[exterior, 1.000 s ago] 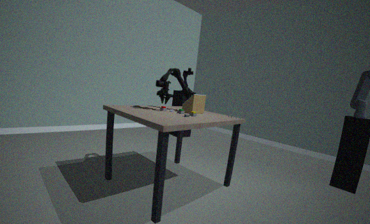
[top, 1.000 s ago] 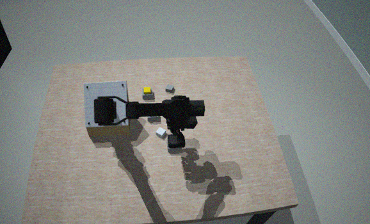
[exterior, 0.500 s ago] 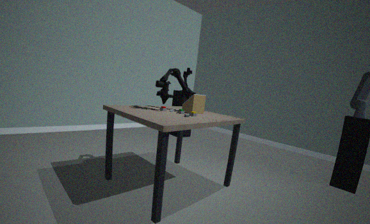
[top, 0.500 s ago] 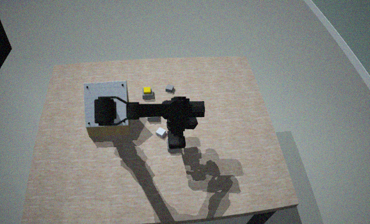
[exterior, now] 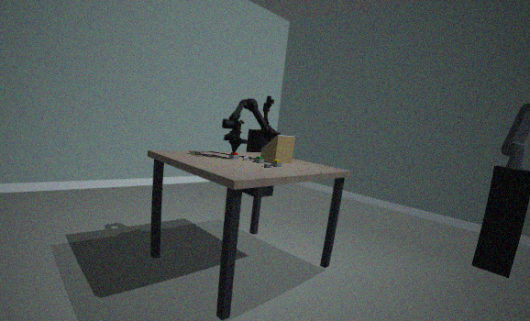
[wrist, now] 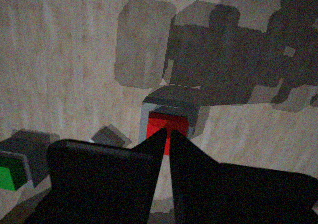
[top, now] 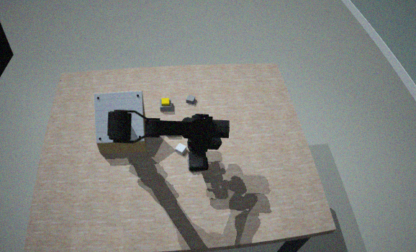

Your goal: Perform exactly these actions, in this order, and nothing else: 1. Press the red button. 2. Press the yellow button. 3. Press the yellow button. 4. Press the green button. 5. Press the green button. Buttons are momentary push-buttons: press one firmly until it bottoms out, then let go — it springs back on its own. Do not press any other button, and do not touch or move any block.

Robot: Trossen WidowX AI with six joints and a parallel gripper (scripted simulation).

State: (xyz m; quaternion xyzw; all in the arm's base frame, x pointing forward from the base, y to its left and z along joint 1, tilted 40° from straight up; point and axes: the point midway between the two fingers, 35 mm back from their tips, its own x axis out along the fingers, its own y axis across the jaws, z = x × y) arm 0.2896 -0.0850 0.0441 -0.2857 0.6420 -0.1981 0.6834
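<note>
The red button is 10 mm below my gripper tip. Also, from my gripper tip: green button (160 mm to the left, 100 mm behind, 10 mm below).
</note>
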